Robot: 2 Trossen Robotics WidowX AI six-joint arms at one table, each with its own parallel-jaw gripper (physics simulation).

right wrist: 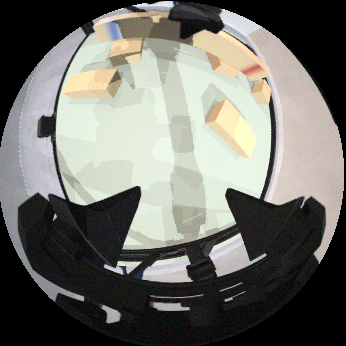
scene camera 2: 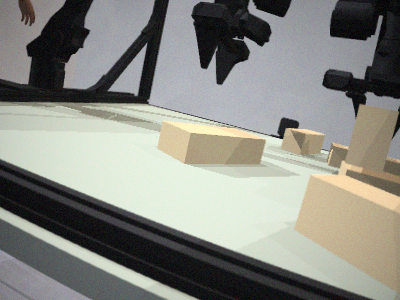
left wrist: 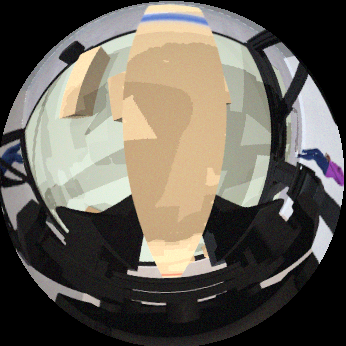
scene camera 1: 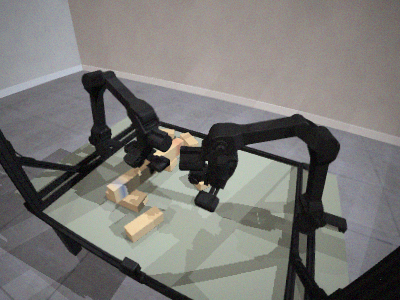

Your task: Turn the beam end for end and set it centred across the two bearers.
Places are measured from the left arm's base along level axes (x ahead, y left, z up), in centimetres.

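Pixels of known places: left gripper, fingertip midpoint: (left wrist: 169, 187) (scene camera 1: 148, 171); right gripper, fingertip midpoint: (right wrist: 185, 191) (scene camera 2: 211, 77) (scene camera 1: 216, 195); left arm's base, link origin: (left wrist: 277, 168) (scene camera 1: 103, 151); right arm's base, link origin: (right wrist: 192, 249) (scene camera 2: 44, 89) (left wrist: 42, 207) (scene camera 1: 304, 226).
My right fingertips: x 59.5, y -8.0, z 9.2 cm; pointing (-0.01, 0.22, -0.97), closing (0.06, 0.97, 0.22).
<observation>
Ahead of a thing's pixels: the offset from my right fingertips to its top centre.
A long wooden beam @(dx -29.1, dy +4.5, dz +0.4 cm) (scene camera 1: 125, 181) (left wrist: 175, 125) (right wrist: 125, 30) has a blue band near its front end and a red band near its back end in scene camera 1. My left gripper (scene camera 1: 146, 163) (left wrist: 169, 187) is shut on it around mid-length. In the right wrist view the beam passes above two blocks that look like the bearers: one @(dx -31.6, dy -8.5, dz -7.3 cm) (scene camera 1: 134, 201) (right wrist: 126, 50) by the blue end, one @(dx -32.2, dy +15.6, dz -7.3 cm) (scene camera 1: 172, 163) (right wrist: 222, 65) towards the red end. Whether it touches them is hidden. My right gripper (scene camera 1: 201, 188) (scene camera 2: 212, 75) (right wrist: 185, 191) is open, empty and above the table.
A loose block @(dx -18.8, dy -15.2, dz -6.7 cm) (scene camera 1: 144, 225) (left wrist: 85, 82) (right wrist: 90, 84) lies in front of the blue-end bearer in scene camera 1. Another block @(dx -7.8, dy +16.0, dz -7.3 cm) (scene camera 2: 212, 145) (right wrist: 231, 129) lies near my right gripper. A further block @(dx -26.6, dy +34.1, dz -6.4 cm) (scene camera 1: 189, 139) (right wrist: 261, 91) lies beyond the red end. A black frame edges the table.
</observation>
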